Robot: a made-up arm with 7 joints.
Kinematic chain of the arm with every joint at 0, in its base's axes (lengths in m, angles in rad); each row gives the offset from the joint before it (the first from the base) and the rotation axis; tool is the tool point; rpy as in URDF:
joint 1: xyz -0.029 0.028 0.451 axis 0 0.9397 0.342
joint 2: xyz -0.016 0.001 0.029 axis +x
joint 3: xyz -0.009 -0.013 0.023 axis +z
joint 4: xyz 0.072 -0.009 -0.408 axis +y
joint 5: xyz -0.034 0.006 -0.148 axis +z
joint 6: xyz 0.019 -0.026 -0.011 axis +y
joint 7: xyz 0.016 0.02 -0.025 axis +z
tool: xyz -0.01 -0.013 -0.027 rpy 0 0 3.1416
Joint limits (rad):
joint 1: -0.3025..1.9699
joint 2: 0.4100..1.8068
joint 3: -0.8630..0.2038
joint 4: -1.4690..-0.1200
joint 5: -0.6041..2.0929
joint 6: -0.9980..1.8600
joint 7: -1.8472..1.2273
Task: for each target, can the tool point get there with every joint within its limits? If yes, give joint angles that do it. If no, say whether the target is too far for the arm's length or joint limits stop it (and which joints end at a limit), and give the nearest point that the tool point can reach.
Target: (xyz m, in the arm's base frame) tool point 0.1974 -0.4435 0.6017
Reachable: no: joint limits stop it (at a limit: joint 1, joint 2, joint 4, joint 7) | nearest point 0.2091 -0.0326 0.1228 | short by 0.631 m
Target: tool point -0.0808 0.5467 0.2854
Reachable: yes | joints 0.4681 1.4479 -0.5160 -0.9062 0.4173 1.5106 -0.4727
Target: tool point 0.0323 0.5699 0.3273
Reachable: yes | joints 0.5360 1.4022 0.0165 -0.8705 1.0977 -0.0118 0.2512
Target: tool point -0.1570 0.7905 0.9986
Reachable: no: too far | nearest point -0.1506 0.5719 0.7075 | short by 0.364 m
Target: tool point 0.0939 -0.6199 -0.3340
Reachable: no: too far | nearest point 0.0693 -0.0359 -0.0115 | short by 0.668 m
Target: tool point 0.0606 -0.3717 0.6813
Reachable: no: joint limits stop it (at a limit: joint 1, joint 2, joint 3, joint 4, joint 5, joint 6, joint 7) | nearest point -0.4033 -0.1838 0.4461 | short by 0.553 m
